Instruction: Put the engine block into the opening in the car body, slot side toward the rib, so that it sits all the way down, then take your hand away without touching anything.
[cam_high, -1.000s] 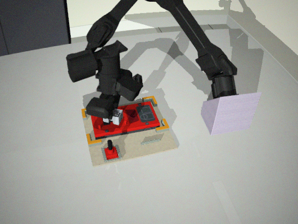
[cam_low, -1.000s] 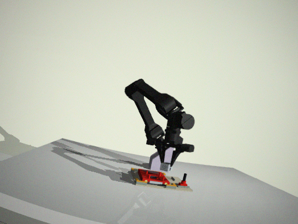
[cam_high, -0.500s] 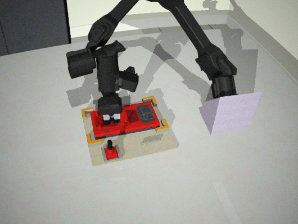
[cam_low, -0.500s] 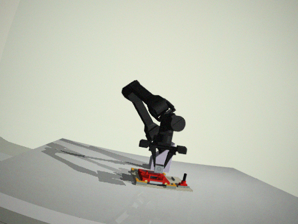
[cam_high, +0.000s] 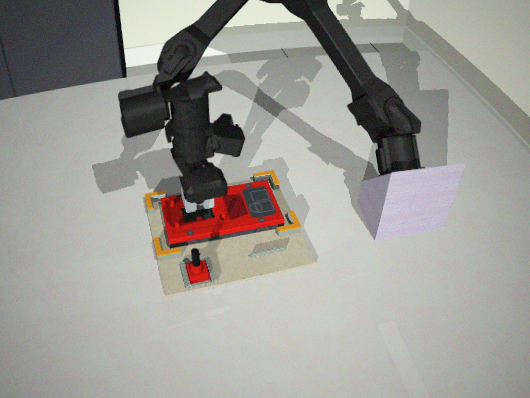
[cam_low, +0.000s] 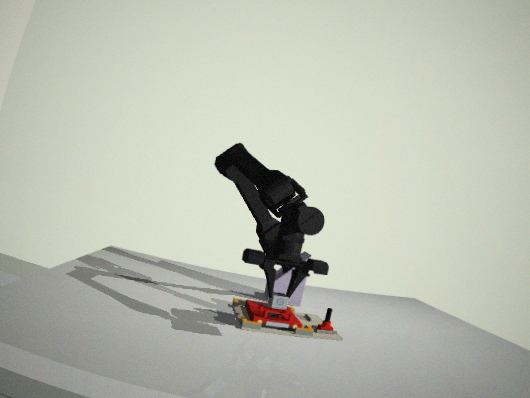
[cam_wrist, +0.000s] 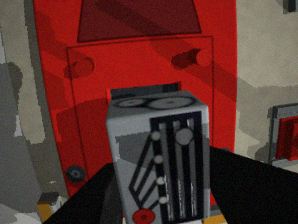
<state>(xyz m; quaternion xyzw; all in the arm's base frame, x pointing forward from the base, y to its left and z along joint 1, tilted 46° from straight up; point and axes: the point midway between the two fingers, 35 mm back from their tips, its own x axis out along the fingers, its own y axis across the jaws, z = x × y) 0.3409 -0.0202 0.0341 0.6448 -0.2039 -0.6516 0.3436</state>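
The engine block is 1 cm below my gripper tip. Also, from my gripper tip: black peg 1 cm ahead, 12 cm to the left, 3 cm below; beige baseplate 3 cm behind, 1 cm to the left, 5 cm below.
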